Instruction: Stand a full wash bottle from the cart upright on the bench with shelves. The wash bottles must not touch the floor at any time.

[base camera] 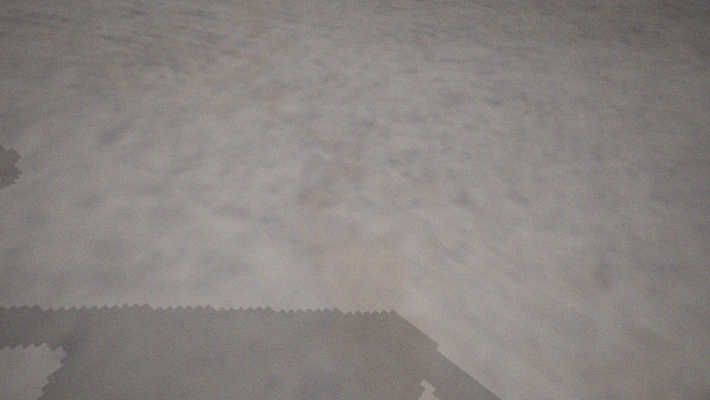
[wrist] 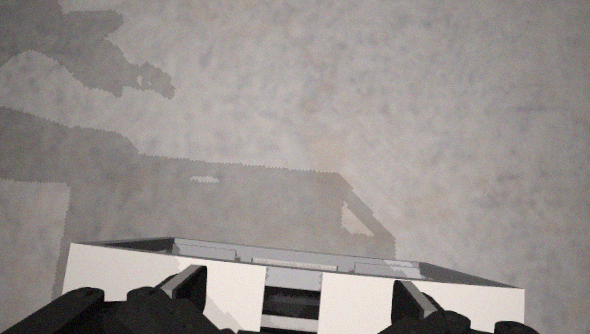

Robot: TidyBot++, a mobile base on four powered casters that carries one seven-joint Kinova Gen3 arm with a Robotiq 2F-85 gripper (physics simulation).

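Places are measured from the arm's base along level axes (x left, y back, z up), in centimetres.
Pixels of known places: gripper, fingertip midpoint: (wrist: 298,294).
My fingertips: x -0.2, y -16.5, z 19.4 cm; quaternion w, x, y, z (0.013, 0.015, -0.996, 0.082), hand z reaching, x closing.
Behind a point stands the place of what it marks.
My gripper (wrist: 298,294) @[x -0.2, y -16.5, z 19.4 cm] is open, with its two dark fingers standing wide apart at the bottom of the wrist view. No object shows between them; the white front of my own base lies behind them in that view. No wash bottle, cart or bench with shelves shows in the base camera view or the wrist view.
The mottled grey floor (base camera: 375,150) @[x -7.3, y -57.2, z -39.6 cm] (wrist: 400,110) @[x -21.2, y -48.5, z -39.7 cm] spreads across both views. A robot-shaped shadow (base camera: 225,350) @[x 6.7, y -28.2, z -39.6 cm] (wrist: 240,205) @[x 13.2, y -23.0, z -39.6 cm] falls on it in front of my white base (wrist: 112,262) @[x 19.8, y -13.6, z -1.4 cm]. Another shadow (wrist: 95,55) @[x 54.5, y -56.1, z -39.7 cm] lies at the upper left of the wrist view.
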